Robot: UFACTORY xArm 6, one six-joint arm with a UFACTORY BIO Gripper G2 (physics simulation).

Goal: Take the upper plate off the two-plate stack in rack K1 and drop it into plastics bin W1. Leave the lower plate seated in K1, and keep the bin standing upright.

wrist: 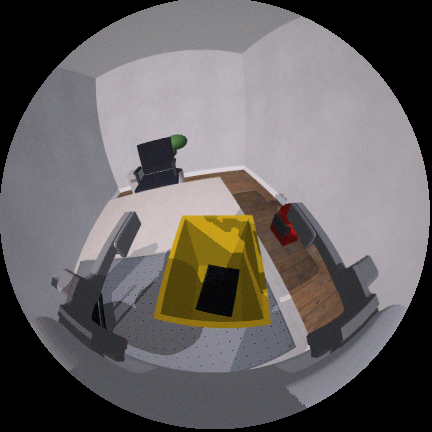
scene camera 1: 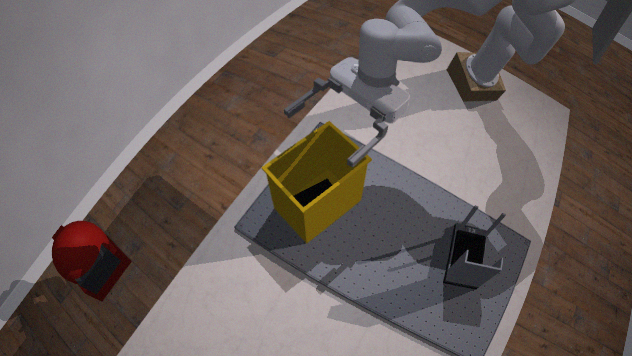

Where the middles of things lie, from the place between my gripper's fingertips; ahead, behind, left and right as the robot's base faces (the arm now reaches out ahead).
I see the yellow bin W1 (scene camera 1: 322,154) 17 cm below my hand.
